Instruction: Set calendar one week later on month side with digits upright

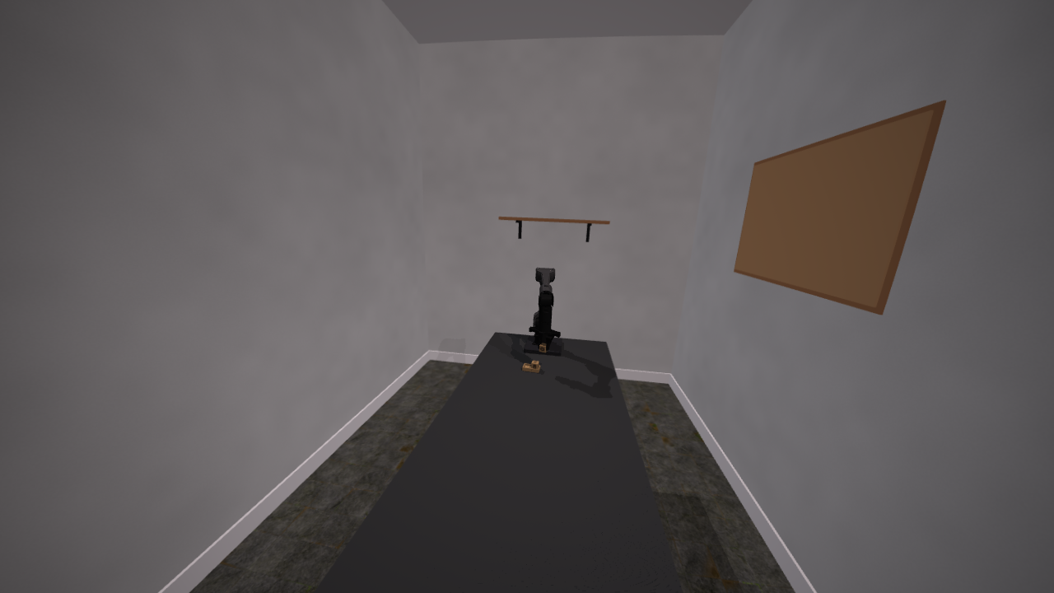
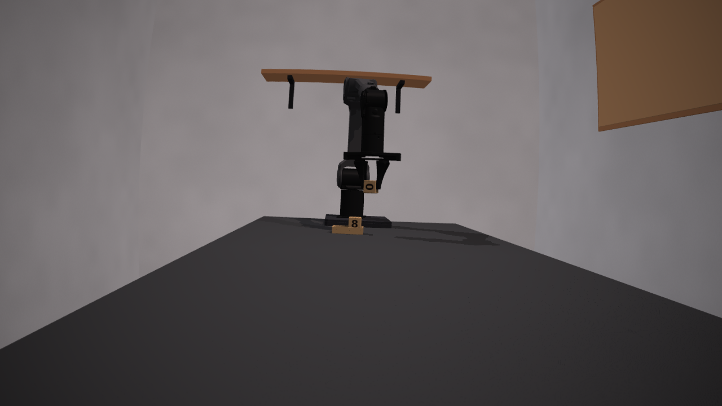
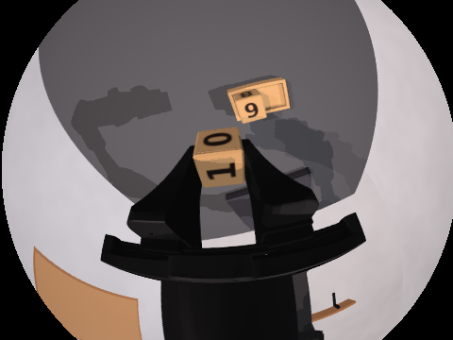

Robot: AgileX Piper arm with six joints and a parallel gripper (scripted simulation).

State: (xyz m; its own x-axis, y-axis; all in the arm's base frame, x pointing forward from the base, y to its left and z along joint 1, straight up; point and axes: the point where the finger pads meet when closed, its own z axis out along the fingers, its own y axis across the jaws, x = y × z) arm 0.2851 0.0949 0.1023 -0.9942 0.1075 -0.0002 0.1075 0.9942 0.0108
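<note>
My hand is 110 mm above the wooden tray and 50 mm to the left of it. The rest, counted from my hand: wooden cube: right at my hand.
</note>
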